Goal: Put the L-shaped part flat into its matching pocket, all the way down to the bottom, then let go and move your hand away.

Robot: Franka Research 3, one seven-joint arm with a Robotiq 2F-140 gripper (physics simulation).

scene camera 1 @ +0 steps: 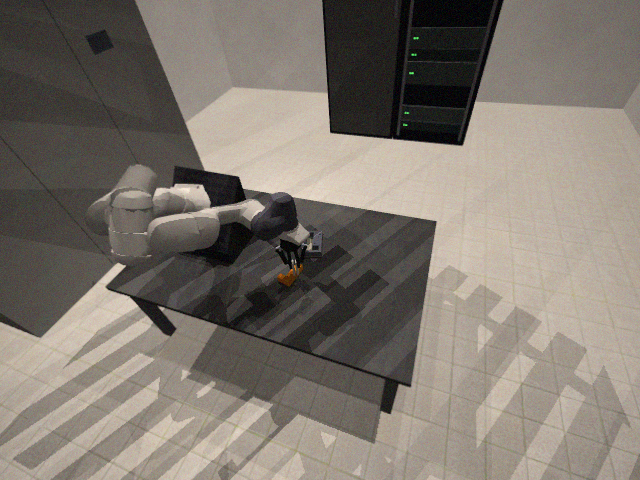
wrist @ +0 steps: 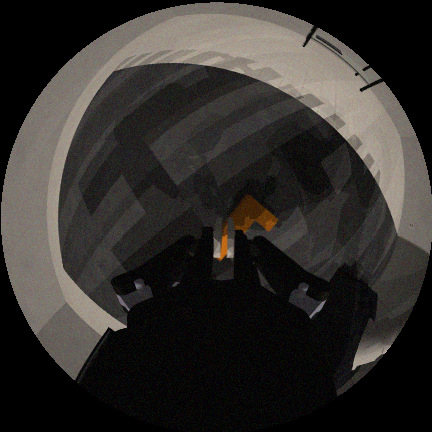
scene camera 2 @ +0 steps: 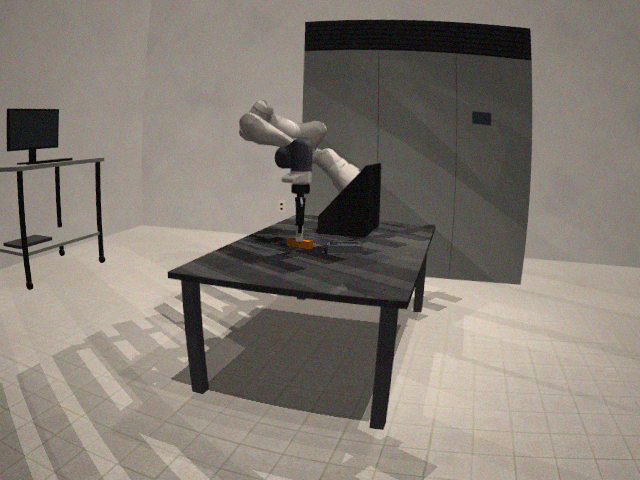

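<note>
The orange L-shaped part [scene camera 1: 285, 279] [scene camera 2: 306, 244] [wrist: 248, 212] is at the table top, below the arm's hand. My gripper [scene camera 1: 295, 265] [scene camera 2: 299, 237] [wrist: 224, 226] points down and is shut on one arm of the part; in the wrist view an orange strip shows between the two fingertips, and the corner and the other arm stick out beyond them. I cannot tell whether the part touches the table. The grey pocket block [scene camera 1: 314, 253] [scene camera 2: 344, 248] lies on the table a short way from the part, apart from it. The inside of its pocket is partly hidden.
The dark table [scene camera 1: 382, 341] [scene camera 2: 289, 281] carries all of this. A black wedge-shaped stand [scene camera 1: 219, 181] [scene camera 2: 356, 209] rises near the arm's base. A server rack [scene camera 1: 361, 67], a grey cabinet [scene camera 2: 413, 155] and a desk with a monitor [scene camera 2: 33, 129] stand away from the table.
</note>
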